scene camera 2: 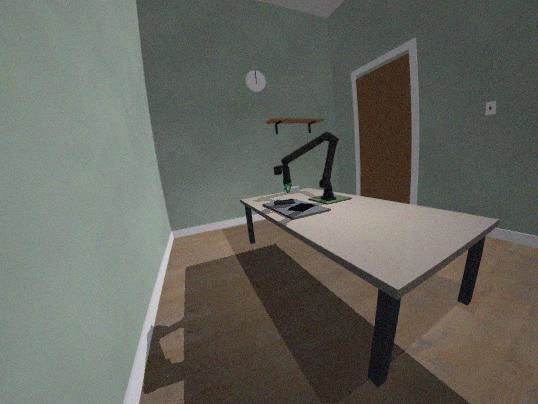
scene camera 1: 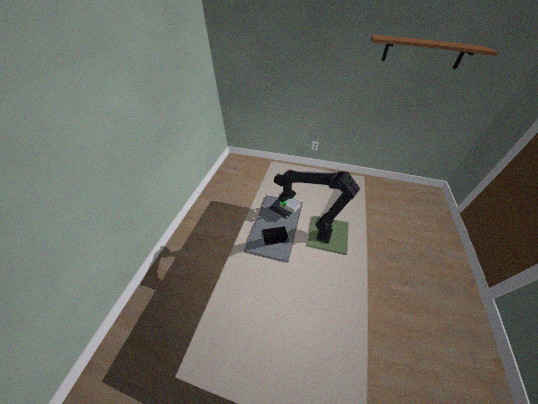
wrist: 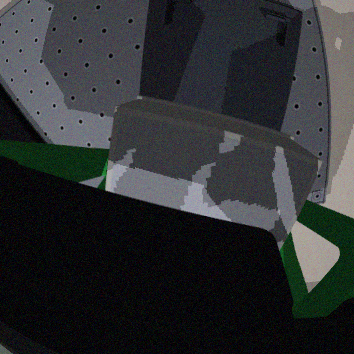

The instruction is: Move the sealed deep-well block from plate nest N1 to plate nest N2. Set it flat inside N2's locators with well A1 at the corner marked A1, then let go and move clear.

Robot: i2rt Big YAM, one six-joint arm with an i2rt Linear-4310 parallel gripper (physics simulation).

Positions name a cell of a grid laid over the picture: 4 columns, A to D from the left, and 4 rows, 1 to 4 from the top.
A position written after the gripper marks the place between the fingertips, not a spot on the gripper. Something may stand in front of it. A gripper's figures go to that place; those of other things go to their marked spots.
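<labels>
A block (wrist: B2) sits 8 cm from the lens, and the gripper (wrist: C3) is 12 cm from the lens. There's also a grey perforated plate (wrist: A1): the marked spots on the block and on that plate are 16 cm apart, and the plate is 23 cm from the lens.
</labels>
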